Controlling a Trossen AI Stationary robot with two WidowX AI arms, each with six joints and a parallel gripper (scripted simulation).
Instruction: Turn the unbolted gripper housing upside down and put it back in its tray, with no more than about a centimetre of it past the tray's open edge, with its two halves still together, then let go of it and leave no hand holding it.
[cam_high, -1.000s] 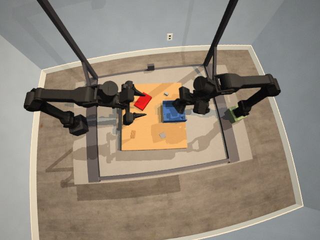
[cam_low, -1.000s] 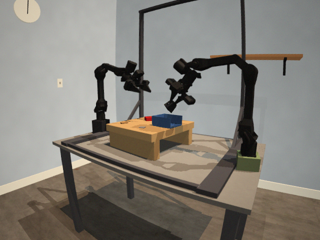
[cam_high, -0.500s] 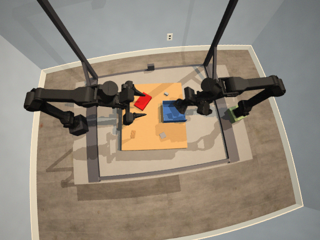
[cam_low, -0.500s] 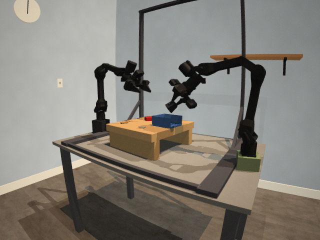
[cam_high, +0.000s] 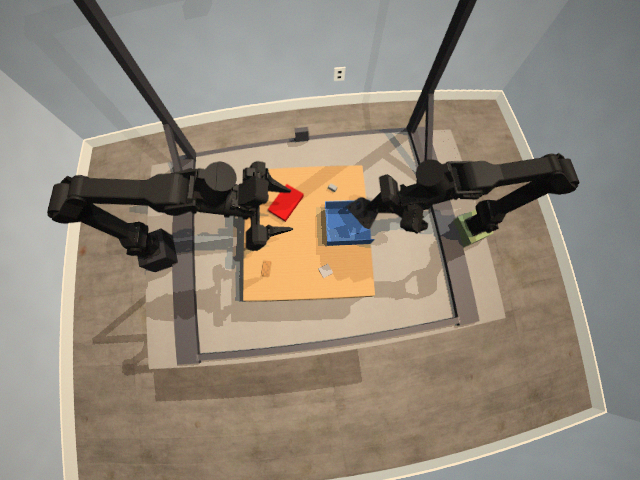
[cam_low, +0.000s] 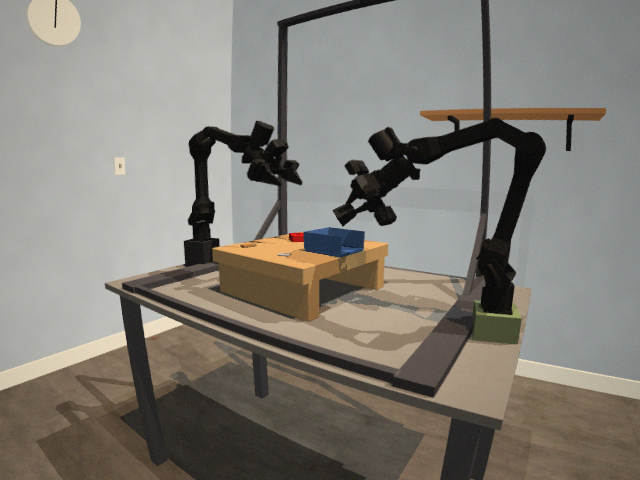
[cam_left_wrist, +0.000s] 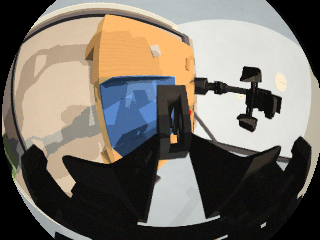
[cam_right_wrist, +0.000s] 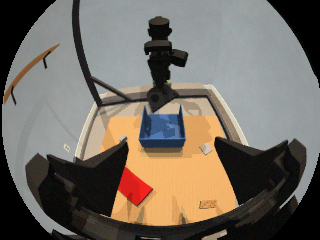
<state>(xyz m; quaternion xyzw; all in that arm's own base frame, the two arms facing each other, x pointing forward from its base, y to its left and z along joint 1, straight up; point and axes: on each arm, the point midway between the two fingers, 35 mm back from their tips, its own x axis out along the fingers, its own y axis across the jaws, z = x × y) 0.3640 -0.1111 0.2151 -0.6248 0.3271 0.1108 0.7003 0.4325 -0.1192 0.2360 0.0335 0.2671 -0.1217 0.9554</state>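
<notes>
My left gripper is now 4 cm to the left of the dark gripper housing and 4 cm above it. Also, from my left hand: orange wooden bench: 19 cm to the right, 19 cm below; blue tray: 12 cm below, 10 cm to the right.
</notes>
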